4 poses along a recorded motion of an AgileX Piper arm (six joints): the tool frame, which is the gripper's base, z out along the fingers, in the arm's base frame.
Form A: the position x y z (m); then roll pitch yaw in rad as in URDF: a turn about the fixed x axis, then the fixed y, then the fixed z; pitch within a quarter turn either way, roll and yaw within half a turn.
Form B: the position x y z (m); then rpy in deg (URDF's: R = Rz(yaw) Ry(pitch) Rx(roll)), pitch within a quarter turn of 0, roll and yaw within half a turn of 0. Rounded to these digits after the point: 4 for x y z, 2 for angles.
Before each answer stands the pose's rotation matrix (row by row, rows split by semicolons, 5 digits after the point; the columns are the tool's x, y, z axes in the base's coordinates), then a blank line. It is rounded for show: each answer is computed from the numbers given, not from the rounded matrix.
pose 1, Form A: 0.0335, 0.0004, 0.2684, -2.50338, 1.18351, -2.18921
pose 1, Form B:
-0.21896 -0.33461 0.91657; -0.30773 0.91510 0.26056; -0.92594 -0.22501 -0.30334

0.0335, 0.0004, 0.2684, -143.43, 67.81, -125.43
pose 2, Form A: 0.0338, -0.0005, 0.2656, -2.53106, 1.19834, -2.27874
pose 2, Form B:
-0.23664 -0.27521 0.93181; -0.27646 0.93847 0.20697; -0.93144 -0.20863 -0.29816

0.0338, -0.0005, 0.2656, -145.02, 68.66, -130.56
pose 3, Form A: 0.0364, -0.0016, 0.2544, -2.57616, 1.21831, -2.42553
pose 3, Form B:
-0.26044 -0.17491 0.94951; -0.22662 0.96705 0.11598; -0.93852 -0.18497 -0.29150

0.0364, -0.0016, 0.2544, -147.60, 69.80, -138.97
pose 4, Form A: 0.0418, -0.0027, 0.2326, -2.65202, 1.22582, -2.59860
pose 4, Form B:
-0.28953 -0.07712 0.95406; -0.17473 0.98426 0.02653; -0.94108 -0.15903 -0.29845

0.0418, -0.0027, 0.2326, -151.95, 70.23, -148.89
